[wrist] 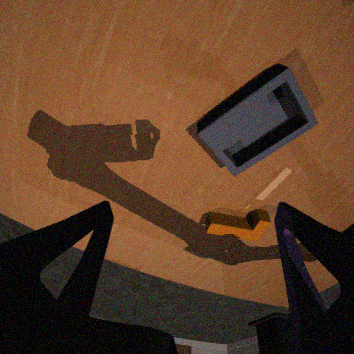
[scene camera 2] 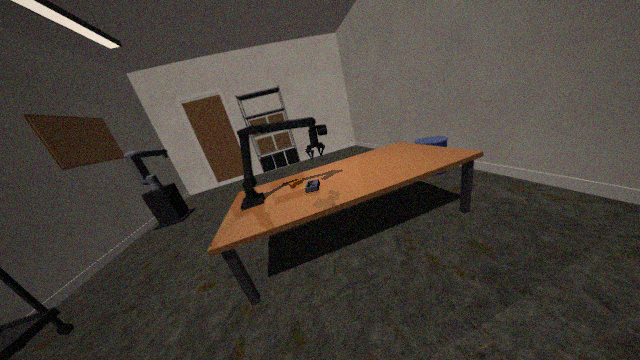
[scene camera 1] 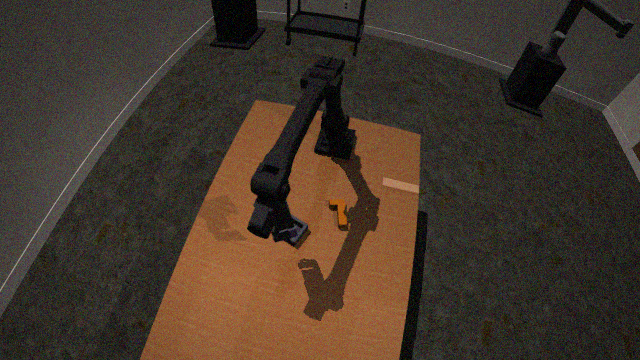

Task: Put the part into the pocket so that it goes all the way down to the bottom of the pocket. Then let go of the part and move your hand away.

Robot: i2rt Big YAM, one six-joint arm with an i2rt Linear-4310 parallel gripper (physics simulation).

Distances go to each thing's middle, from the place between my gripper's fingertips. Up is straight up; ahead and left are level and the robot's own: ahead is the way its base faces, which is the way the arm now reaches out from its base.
My hand is 190 mm above the grey-blue pocket block [wrist: 269, 112], 90 mm past it and 20 mm to the left of it. From my hand the other things lie so: orange L-shaped part [wrist: 251, 228] (200 mm behind, 190 mm below, 150 mm to the left).
